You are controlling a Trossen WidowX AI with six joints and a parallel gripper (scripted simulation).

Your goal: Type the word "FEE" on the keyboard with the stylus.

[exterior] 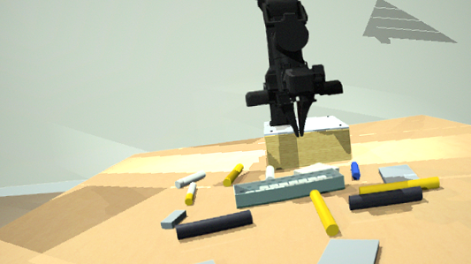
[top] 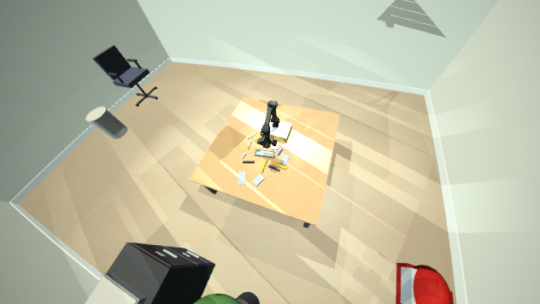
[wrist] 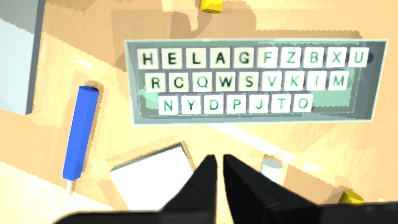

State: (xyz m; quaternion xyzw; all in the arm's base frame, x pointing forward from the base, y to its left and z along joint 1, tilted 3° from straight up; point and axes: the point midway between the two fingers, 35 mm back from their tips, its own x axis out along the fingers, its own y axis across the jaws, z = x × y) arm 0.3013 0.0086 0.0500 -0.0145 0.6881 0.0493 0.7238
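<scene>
My gripper tip is now 60 mm past the blue stylus, 130 mm to the right of it and 100 mm above it. From my gripper tip the other things lie so: white pad: 90 mm behind, 40 mm to the left, 100 mm below; then F key: 50 mm ahead, 50 mm to the right, 90 mm below; then E key: 40 mm ahead, 30 mm to the left, 90 mm below.
</scene>
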